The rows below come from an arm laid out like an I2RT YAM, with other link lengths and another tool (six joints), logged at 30 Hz.
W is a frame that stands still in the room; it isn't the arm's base.
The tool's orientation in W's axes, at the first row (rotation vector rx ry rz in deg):
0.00 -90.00 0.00
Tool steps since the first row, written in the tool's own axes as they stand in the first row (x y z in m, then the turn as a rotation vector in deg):
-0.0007 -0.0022 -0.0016 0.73 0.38 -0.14
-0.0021 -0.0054 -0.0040 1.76 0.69 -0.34
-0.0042 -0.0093 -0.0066 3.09 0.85 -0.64
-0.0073 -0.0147 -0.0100 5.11 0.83 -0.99
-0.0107 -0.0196 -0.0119 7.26 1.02 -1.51
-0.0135 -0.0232 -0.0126 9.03 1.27 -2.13
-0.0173 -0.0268 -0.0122 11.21 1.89 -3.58
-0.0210 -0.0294 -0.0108 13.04 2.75 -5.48
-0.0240 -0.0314 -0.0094 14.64 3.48 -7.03
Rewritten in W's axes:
0.0016 -0.0022 -0.0007 0.14 0.38 0.73
0.0040 -0.0054 -0.0021 0.34 0.69 1.76
0.0066 -0.0093 -0.0042 0.64 0.85 3.09
0.0100 -0.0147 -0.0073 0.99 0.83 5.11
0.0119 -0.0196 -0.0107 1.51 1.02 7.26
0.0126 -0.0232 -0.0135 2.13 1.27 9.03
0.0122 -0.0268 -0.0173 3.58 1.89 11.21
0.0108 -0.0294 -0.0210 5.48 2.75 13.04
0.0094 -0.0314 -0.0240 7.03 3.48 14.64

